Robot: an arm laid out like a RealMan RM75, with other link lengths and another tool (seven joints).
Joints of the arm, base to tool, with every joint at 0 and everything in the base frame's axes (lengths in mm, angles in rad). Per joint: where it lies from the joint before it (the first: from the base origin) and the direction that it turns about. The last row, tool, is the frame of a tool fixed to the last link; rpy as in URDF.
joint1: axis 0 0 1 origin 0 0 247.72
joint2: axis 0 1 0 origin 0 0 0
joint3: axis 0 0 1 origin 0 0 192
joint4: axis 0 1 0 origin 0 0 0
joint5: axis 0 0 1 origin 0 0 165.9
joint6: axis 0 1 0 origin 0 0 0
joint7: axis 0 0 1 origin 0 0 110.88
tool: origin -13 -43 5 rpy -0.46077 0 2.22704
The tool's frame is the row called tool.
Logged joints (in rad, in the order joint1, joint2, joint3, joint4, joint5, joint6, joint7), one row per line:
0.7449 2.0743 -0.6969 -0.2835 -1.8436 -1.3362 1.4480
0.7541 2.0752 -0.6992 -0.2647 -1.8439 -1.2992 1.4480
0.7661 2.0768 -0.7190 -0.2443 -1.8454 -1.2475 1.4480
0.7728 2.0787 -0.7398 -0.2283 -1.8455 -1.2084 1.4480
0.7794 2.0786 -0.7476 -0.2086 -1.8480 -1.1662 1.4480
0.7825 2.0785 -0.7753 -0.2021 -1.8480 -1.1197 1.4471
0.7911 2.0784 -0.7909 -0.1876 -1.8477 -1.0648 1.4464
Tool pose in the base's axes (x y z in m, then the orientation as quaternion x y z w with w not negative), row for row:
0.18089 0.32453 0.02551 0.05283 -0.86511 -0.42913 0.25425
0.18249 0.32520 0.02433 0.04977 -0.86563 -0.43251 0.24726
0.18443 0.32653 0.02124 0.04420 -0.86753 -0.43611 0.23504
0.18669 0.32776 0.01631 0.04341 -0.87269 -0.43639 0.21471
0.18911 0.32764 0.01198 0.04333 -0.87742 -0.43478 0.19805
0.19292 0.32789 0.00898 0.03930 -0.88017 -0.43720 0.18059
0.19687 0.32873 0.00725 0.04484 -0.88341 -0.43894 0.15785
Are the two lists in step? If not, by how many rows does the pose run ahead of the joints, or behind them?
The pose runs 1 row behind the joints: the pose in row i belongs to the joints in row i - 1.
